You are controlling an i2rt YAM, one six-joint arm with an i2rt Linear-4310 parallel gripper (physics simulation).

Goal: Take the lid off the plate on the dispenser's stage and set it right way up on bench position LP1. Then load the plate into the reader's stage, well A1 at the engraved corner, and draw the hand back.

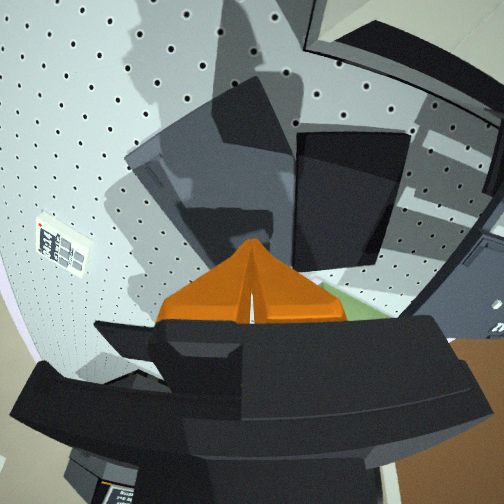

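My gripper (252, 250) has two orange fingers pressed together, with only a thin slit between them and nothing held. Just beyond the fingertips, a flat, smoky grey, see-through rectangular piece (200, 175) lies tilted on the white perforated bench; it looks like the lid. To its right stands a black box-shaped block (347, 200). I cannot make out any plate wells. A green patch (357, 306) shows on the bench just right of the fingers, partly hidden by the gripper body.
A dark instrument housing (425, 65) fills the upper right corner. Another grey instrument body (475, 290) stands at the right edge. A small white label card (62, 250) lies on the bench at the left. A brown surface (460, 430) shows at the lower right.
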